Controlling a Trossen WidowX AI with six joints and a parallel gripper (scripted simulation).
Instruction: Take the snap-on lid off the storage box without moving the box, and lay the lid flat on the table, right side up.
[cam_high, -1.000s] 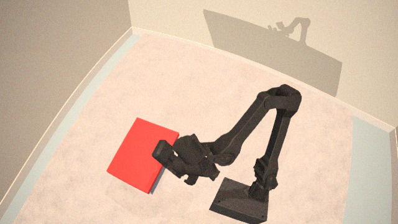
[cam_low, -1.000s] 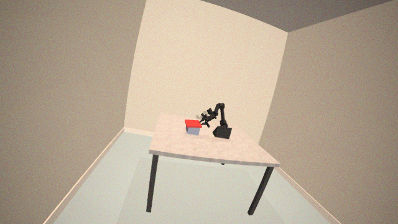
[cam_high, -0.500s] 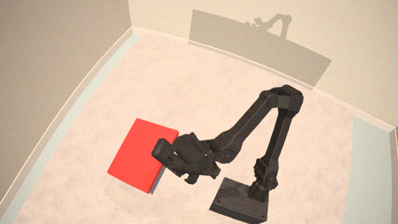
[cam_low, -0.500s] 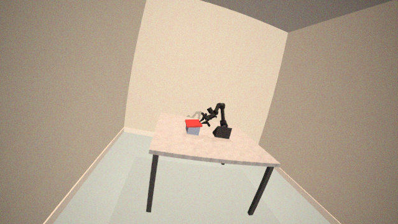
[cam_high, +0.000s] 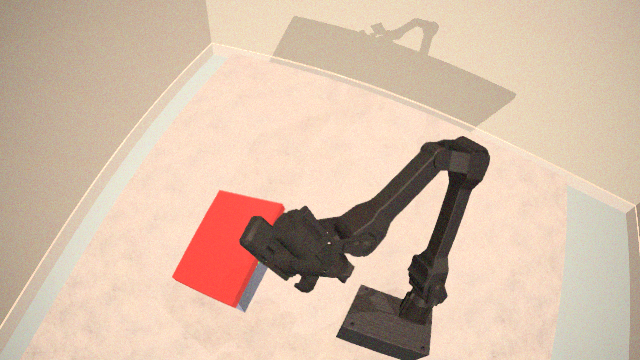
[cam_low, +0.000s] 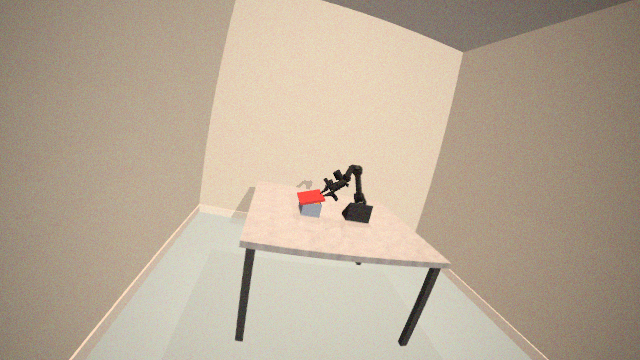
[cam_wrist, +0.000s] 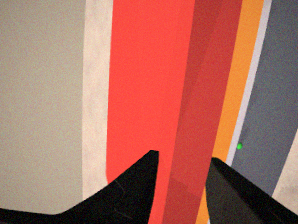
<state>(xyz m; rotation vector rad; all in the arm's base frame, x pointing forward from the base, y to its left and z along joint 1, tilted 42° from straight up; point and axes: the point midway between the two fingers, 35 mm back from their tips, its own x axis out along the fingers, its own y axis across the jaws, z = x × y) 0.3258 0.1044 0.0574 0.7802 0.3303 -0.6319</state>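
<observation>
Now: the red lid 8 cm ahead of my gripper tip and 2 cm below it. The rest, counted from my gripper tip: storage box 9 cm below, 7 cm ahead.
</observation>
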